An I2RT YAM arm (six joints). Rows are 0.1 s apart.
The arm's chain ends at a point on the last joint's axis. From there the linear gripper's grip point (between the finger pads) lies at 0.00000 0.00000 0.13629 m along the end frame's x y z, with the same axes.
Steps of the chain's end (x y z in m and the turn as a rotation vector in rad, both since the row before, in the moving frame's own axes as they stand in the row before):
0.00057 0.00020 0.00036 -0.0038 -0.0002 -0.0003
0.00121 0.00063 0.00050 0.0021 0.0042 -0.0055
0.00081 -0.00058 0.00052 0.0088 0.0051 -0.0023
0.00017 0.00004 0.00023 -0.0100 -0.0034 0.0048
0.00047 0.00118 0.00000 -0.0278 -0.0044 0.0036
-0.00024 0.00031 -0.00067 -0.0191 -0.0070 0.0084
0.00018 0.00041 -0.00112 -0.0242 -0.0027 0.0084
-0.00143 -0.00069 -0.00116 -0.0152 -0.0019 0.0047
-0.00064 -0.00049 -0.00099 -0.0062 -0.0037 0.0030
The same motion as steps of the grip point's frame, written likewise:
0.00054 0.00072 0.00036 -0.0038 -0.0002 -0.0003
0.00178 0.00034 0.00050 0.0021 0.0042 -0.0055
0.00150 -0.00178 0.00051 0.0088 0.0051 -0.0023
-0.00030 0.00140 0.00022 -0.0100 -0.0034 0.0048
-0.00014 0.00497 -0.00005 -0.0278 -0.0044 0.0036
-0.00120 0.00291 -0.00070 -0.0191 -0.0070 0.0084
-0.00020 0.00371 -0.00116 -0.0242 -0.0027 0.0084
-0.00169 0.00138 -0.00118 -0.0152 -0.0019 0.0047
-0.00115 0.00035 -0.00099 -0.0062 -0.0037 0.0030

